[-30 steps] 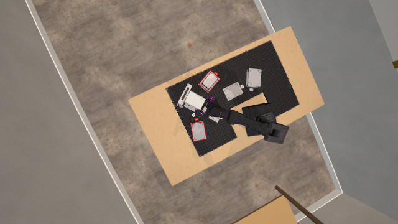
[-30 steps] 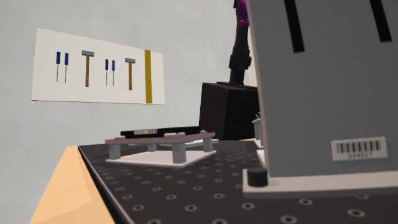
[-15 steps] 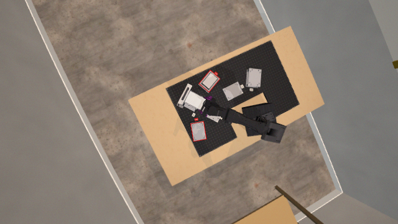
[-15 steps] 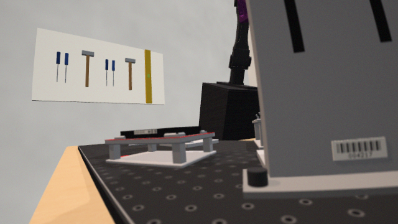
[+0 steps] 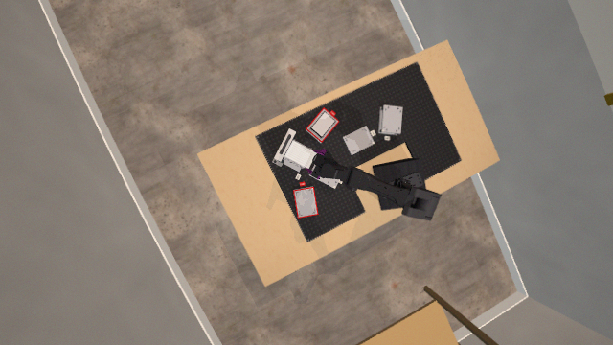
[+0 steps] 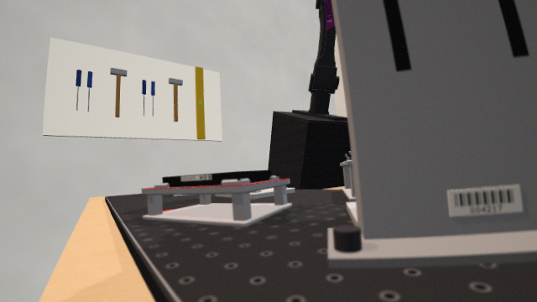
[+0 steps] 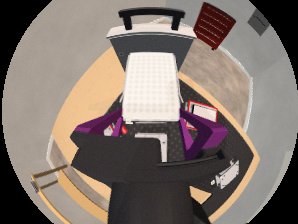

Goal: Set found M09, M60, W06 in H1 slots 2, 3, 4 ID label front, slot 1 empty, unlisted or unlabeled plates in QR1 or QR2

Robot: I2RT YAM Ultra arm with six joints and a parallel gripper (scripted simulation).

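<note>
My hand is 40 mm short of the white well plate and 30 mm to the right of it. Round my hand: plate hotel H1: 100 mm ahead, 90 mm to the left, 110 mm below; red-rimmed nest: 210 mm behind, 90 mm to the left, 220 mm below; black-sided plate: 160 mm ahead, 170 mm to the right, 210 mm below.
</note>
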